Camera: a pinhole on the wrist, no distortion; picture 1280 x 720 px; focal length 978.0 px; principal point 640.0 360.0 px. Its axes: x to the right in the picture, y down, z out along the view. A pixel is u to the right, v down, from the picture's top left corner.
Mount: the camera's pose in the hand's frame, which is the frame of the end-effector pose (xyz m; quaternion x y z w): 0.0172 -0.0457 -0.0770 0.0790 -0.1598 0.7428 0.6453
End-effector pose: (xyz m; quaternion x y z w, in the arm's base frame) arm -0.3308 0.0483 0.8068 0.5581 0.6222 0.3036 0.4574
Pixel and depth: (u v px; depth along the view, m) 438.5 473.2 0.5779
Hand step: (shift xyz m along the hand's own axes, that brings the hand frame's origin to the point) -0.0816 -0.3607 0.4166
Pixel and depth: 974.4 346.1 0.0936
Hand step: 0.0052 -0.0474 0.0212
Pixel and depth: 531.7 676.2 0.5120
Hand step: -0.1824 -0.2916 0.3617
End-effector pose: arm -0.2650 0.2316 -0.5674 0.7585 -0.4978 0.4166 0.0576
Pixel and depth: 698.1 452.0 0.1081
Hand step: -0.0034 -0.0776 0.0249
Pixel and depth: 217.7 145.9 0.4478
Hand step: 0.1038 -0.3668 0.2930
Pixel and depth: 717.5 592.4 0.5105
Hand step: -0.1538 -0.1953 0.3977
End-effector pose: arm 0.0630 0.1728 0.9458 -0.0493 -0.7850 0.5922 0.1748
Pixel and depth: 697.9 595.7 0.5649
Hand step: -0.1721 -0.2220 0.4444
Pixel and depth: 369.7 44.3 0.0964
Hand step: 0.0434 -0.0997 0.0089
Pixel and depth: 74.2 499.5 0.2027
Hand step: -0.0111 -0.2273 0.0710
